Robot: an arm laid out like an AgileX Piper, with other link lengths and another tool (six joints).
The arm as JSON. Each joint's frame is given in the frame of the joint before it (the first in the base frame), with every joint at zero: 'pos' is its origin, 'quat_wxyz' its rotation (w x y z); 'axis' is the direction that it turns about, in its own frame. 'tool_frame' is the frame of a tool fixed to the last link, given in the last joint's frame.
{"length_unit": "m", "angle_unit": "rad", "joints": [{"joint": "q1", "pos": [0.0, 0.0, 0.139], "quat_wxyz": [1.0, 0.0, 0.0, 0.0], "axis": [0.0, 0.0, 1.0]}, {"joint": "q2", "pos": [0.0, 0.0, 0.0], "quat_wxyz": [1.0, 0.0, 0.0, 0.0], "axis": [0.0, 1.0, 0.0]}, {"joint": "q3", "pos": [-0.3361, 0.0, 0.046], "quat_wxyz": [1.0, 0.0, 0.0, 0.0], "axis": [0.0, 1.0, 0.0]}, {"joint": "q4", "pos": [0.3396, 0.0, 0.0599], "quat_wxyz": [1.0, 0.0, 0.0, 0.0], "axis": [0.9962, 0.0, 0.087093]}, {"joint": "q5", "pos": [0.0, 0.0, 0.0], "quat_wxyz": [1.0, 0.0, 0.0, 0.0], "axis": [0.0, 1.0, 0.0]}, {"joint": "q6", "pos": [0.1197, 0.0, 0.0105], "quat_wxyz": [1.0, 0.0, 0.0, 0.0], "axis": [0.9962, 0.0, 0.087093]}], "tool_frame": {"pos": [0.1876, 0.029, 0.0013], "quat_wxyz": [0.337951, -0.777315, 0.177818, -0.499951]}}
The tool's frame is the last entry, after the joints.
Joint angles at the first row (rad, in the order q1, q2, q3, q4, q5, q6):
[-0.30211, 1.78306, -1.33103, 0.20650, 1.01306, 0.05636]
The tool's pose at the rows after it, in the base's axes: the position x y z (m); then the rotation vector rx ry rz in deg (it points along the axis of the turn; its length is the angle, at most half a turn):
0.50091 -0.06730 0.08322 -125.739 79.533 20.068
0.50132 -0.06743 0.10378 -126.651 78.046 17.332
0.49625 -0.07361 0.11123 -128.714 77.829 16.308
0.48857 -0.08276 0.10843 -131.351 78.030 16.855
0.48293 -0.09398 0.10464 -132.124 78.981 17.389
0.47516 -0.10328 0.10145 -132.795 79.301 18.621
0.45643 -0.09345 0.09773 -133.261 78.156 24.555
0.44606 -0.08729 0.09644 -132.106 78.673 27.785
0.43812 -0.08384 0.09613 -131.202 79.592 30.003
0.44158 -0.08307 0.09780 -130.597 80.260 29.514
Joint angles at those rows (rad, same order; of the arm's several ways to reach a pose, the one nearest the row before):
[-0.30213, 1.75749, -1.33103, 0.21060, 1.01305, 0.02664]
[-0.30211, 1.71560, -1.33102, 0.21058, 1.01682, 0.01511]
[-0.30212, 1.69471, -1.33101, 0.18112, 1.02631, 0.01034]
[-0.30437, 1.69316, -1.33102, 0.14281, 1.03883, 0.00001]
[-0.31980, 1.69751, -1.33104, 0.12446, 1.04625, -0.00806]
[-0.33900, 1.70105, -1.33103, 0.11721, 1.06167, -0.02986]
[-0.33978, 1.70678, -1.33499, 0.12709, 1.13263, -0.05733]
[-0.34151, 1.70866, -1.33471, 0.13590, 1.17208, -0.05185]
[-0.34150, 1.70868, -1.33475, 0.13589, 1.20147, -0.03877]
[-0.33777, 1.71090, -1.34209, 0.13589, 1.20093, -0.02227]

